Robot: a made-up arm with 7 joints.
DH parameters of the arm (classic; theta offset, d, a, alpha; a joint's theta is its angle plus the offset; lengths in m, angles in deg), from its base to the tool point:
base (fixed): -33.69 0 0.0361 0
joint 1: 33.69 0.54 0 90
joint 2: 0 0.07 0.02 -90
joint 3: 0 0.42 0.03 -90
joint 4: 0 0.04 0 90
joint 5: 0 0.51 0.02 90
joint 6: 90 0.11 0.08 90
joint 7: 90 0.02 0.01 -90
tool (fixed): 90 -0.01 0 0
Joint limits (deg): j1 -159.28..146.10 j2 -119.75..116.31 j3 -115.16..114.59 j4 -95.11..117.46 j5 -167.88..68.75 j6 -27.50..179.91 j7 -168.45..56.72
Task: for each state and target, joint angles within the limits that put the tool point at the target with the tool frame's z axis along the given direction. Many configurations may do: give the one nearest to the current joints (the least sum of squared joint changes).
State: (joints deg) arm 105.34 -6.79 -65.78 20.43 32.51 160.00 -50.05
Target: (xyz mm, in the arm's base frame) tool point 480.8 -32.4 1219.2 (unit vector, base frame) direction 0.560 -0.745 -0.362
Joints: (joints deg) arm 88.58 0.47 -83.05 49.17 33.40 159.52 -81.75
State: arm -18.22 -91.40 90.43 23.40 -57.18 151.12 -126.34
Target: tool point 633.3 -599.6 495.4 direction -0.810 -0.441 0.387
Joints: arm -56.75 -88.08 70.93 42.90 -70.89 158.24 -141.17
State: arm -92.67 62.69 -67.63 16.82 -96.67 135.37 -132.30
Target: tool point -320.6 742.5 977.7 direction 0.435 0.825 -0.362
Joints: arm -84.02 79.62 -51.08 45.91 -75.38 98.29 -101.30
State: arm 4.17 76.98 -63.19 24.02 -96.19 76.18 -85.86
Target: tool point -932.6 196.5 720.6 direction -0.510 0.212 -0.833
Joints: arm -20.31 96.44 -20.80 35.16 -65.71 56.94 -101.44
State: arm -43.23 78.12 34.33 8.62 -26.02 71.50 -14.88
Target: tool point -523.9 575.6 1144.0 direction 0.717 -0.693 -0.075
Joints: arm -46.84 65.67 39.37 22.10 -17.95 40.66 1.31
